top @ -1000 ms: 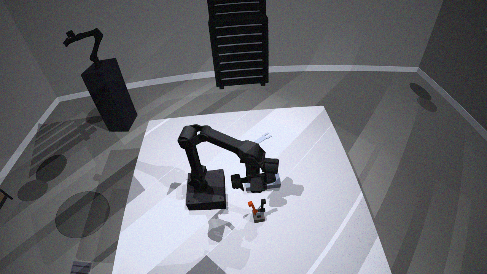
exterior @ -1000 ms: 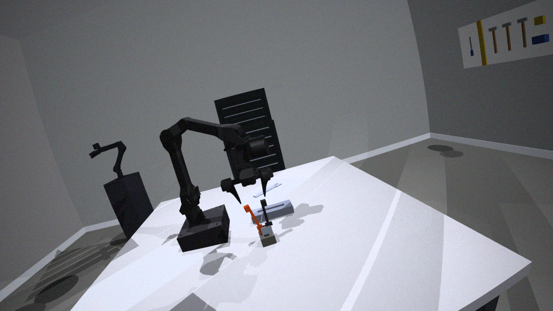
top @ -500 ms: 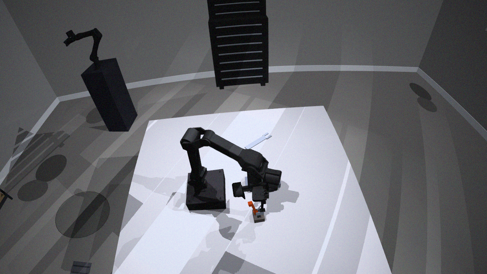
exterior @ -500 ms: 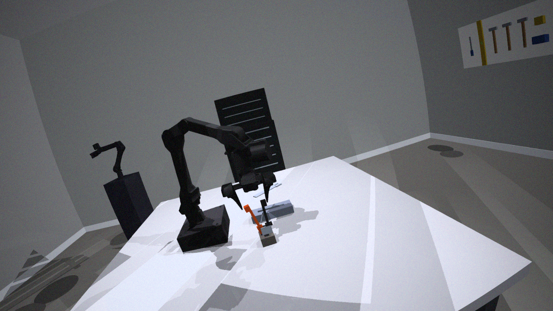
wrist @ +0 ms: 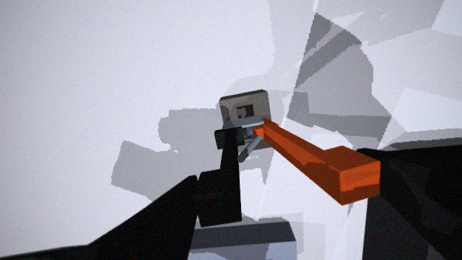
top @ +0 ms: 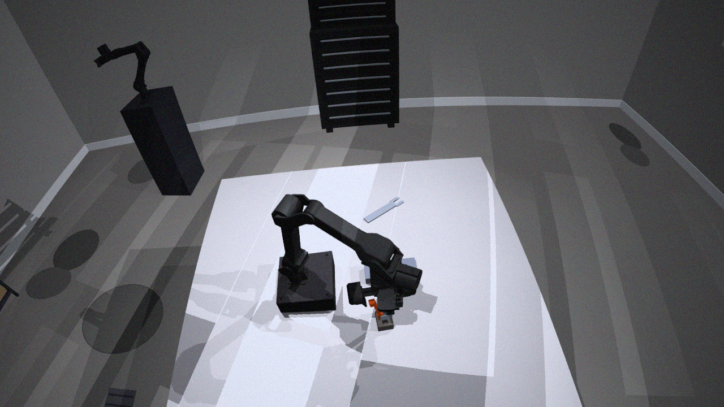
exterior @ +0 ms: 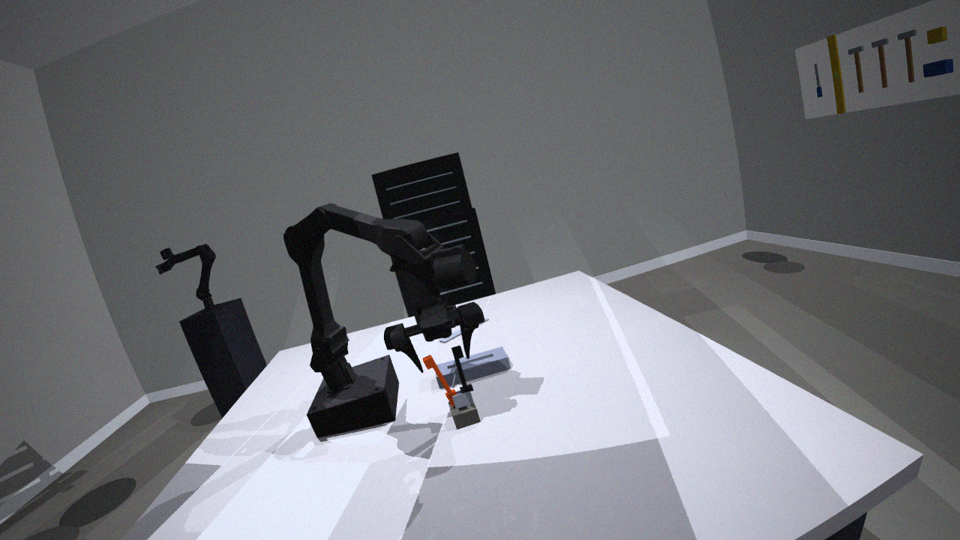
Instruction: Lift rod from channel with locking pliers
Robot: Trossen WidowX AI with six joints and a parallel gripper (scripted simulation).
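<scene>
Right now the tan holster is 12 cm below my gripper tip and 1 cm ahead of it. From my gripper tip the other things lie so: thin grey plate: 52 cm to the left, 13 cm below, 1 cm ahead; then channel block: 20 cm to the left, 11 cm below, 2 cm ahead.
</scene>
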